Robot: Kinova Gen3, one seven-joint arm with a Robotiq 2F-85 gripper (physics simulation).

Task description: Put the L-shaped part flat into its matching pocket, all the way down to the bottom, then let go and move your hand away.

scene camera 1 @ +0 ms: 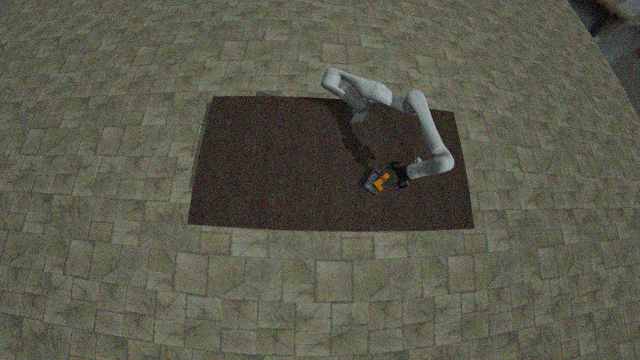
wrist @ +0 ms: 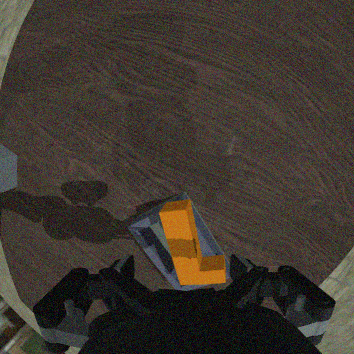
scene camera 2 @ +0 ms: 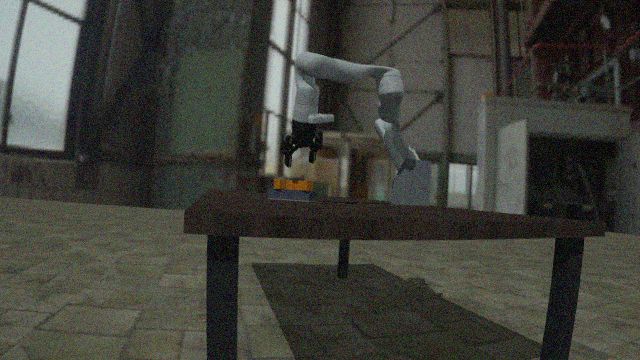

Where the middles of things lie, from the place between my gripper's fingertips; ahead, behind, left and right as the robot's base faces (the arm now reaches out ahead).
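So you can picture it, the orange L-shaped part [wrist: 177,219] is 20 mm to the right of my hand, 20 mm ahead of it, and 60 mm below it.
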